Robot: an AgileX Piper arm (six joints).
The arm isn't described. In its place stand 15 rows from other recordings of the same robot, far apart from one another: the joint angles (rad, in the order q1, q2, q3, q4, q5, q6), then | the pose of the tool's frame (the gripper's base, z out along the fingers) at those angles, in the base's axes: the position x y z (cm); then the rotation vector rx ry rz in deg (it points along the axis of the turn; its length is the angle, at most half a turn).
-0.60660 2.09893 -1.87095 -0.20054 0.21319 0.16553 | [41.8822 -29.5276 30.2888 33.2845 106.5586 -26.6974]
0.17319 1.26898 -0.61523 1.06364 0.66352 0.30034 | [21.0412 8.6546 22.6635 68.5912 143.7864 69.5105]
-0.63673 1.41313 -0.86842 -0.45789 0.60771 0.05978 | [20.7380 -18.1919 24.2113 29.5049 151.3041 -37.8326]
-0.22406 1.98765 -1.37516 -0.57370 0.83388 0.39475 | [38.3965 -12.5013 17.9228 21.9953 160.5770 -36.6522]
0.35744 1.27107 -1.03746 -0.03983 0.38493 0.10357 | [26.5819 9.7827 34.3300 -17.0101 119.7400 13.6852]
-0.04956 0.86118 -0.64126 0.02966 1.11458 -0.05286 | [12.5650 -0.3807 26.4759 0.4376 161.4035 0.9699]
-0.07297 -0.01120 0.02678 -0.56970 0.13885 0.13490 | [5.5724 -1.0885 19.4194 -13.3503 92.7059 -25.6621]
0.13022 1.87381 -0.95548 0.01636 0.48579 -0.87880 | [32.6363 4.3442 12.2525 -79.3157 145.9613 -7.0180]
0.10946 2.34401 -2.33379 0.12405 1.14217 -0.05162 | [51.3006 6.6682 26.0359 -10.4544 150.5706 10.6549]
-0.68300 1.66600 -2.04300 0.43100 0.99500 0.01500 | [29.5503 -19.9322 49.2549 41.2099 108.4737 5.8281]
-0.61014 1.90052 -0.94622 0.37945 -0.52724 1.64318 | [31.0153 -23.7530 16.8283 112.2574 24.3978 41.0737]
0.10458 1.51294 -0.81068 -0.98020 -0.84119 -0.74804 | [30.3462 8.8506 27.6285 -85.3967 39.8873 -31.7851]
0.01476 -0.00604 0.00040 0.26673 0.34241 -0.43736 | [5.2958 0.8836 18.3647 -13.9395 102.6701 -2.3646]
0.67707 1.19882 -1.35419 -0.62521 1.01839 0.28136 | [20.9932 11.0580 43.2192 -30.7883 119.6338 -14.0302]
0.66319 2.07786 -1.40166 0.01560 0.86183 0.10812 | [31.6521 24.8643 13.9758 -46.8369 167.4014 4.9297]
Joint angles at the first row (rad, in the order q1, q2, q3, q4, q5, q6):
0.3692, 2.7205, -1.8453, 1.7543, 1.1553, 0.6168
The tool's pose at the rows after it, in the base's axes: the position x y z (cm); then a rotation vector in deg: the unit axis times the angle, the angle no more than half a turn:
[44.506 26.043 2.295 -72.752 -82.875 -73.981]
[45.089 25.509 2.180 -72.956 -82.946 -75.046]
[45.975 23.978 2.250 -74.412 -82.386 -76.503]
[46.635 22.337 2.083 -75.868 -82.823 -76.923]
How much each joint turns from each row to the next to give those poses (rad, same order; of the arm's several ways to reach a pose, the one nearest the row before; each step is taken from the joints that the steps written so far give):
0.0008, 0.0299, -0.0538, 0.0009, 0.0000, 0.0000
-0.0139, 0.0121, -0.0220, -0.0023, 0.0001, -0.0021
-0.0340, 0.0000, -0.0038, -0.0029, 0.0000, -0.0020
-0.0351, 0.0000, 0.0014, -0.0227, 0.0000, -0.0010

